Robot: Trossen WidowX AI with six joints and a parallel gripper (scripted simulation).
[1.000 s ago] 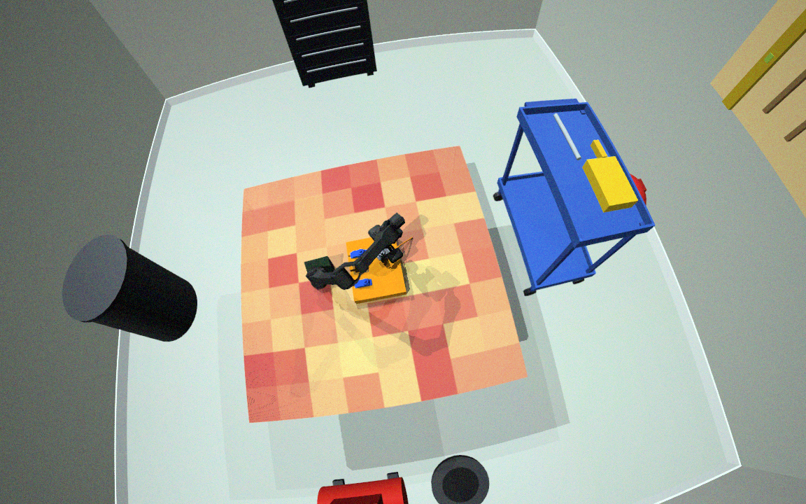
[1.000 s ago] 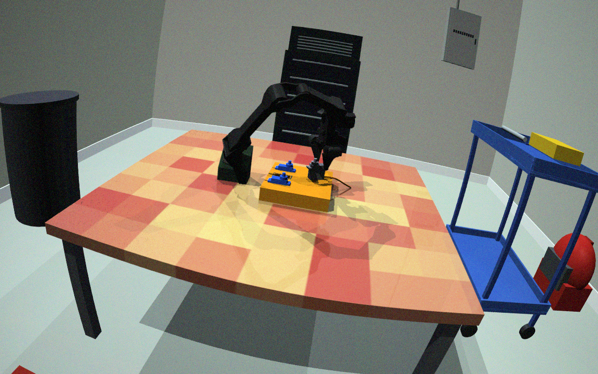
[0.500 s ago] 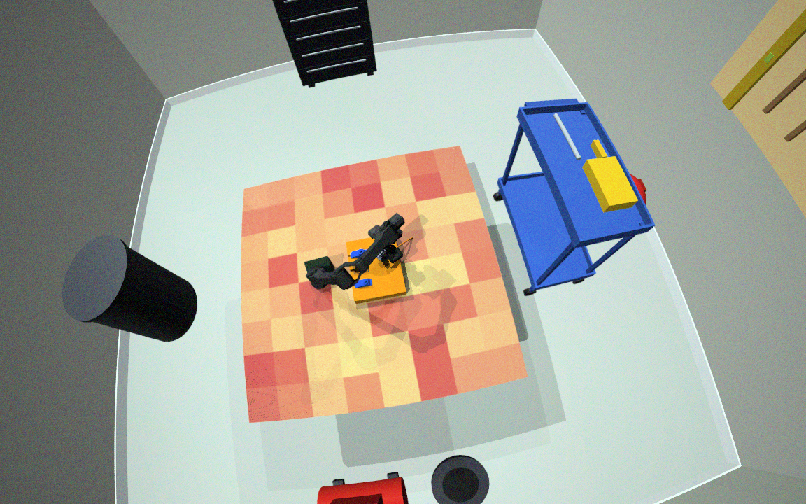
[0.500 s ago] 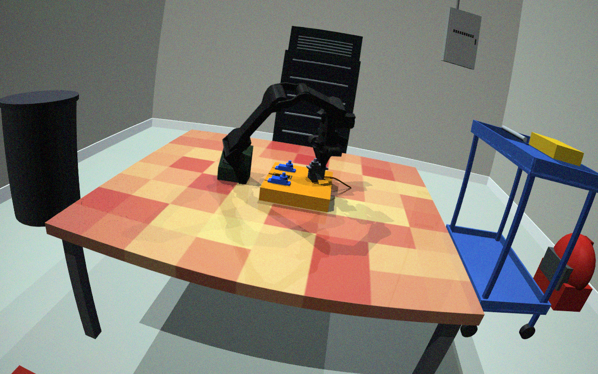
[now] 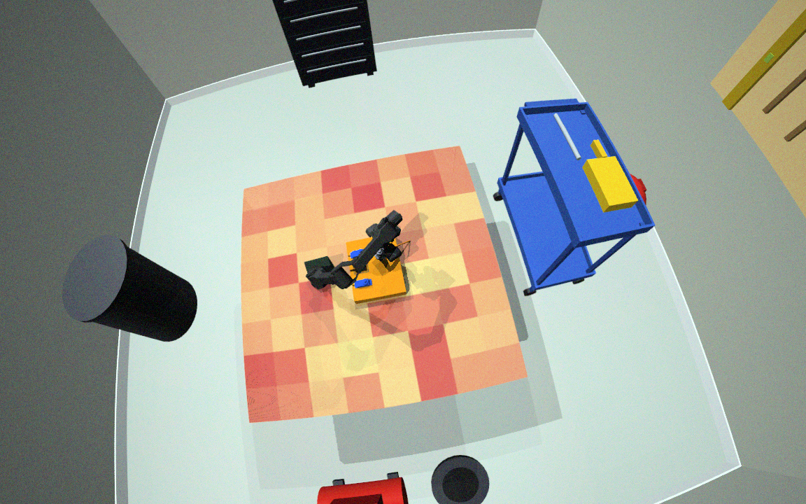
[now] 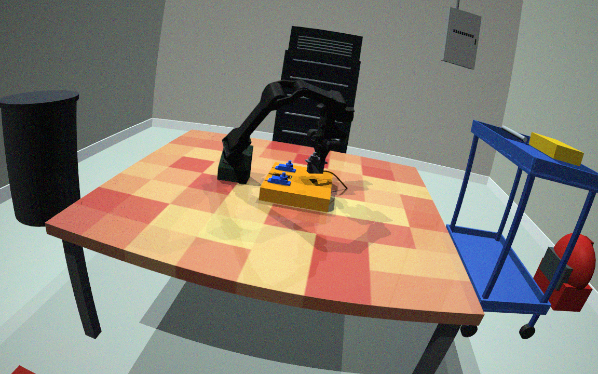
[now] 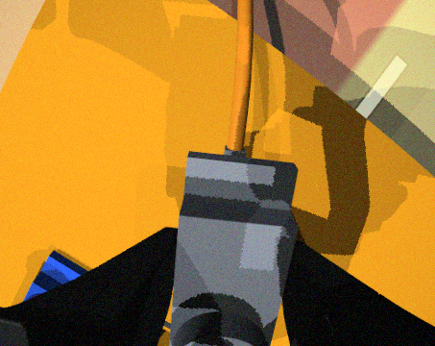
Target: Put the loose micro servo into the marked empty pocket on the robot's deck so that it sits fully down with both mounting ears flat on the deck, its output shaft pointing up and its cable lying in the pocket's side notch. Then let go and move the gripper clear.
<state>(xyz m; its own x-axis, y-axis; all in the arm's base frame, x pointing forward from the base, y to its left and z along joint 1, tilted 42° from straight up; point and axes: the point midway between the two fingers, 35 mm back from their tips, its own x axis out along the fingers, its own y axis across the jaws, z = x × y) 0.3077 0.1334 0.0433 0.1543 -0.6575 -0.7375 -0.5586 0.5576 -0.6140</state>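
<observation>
Right now my gripper tip is 20 mm past the deck, 40 mm to the left of it and 90 mm above it.
</observation>
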